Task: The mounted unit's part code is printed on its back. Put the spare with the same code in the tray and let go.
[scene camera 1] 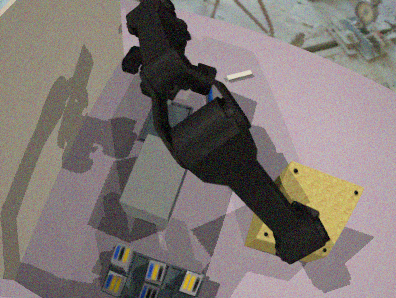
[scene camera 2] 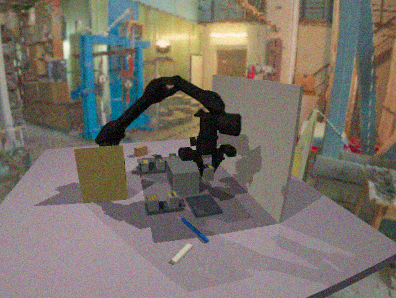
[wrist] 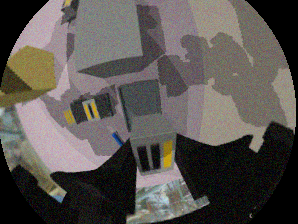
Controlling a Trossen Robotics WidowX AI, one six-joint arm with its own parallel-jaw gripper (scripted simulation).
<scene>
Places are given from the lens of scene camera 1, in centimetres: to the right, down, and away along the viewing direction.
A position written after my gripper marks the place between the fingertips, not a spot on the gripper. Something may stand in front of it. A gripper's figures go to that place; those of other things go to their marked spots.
my gripper (scene camera 1: 167,92): -7, -12, 69
mounted unit (scene camera 1: 150,194): -9, 9, 61
grey wall panel (scene camera 1: 62,62): -27, -17, 56
</scene>
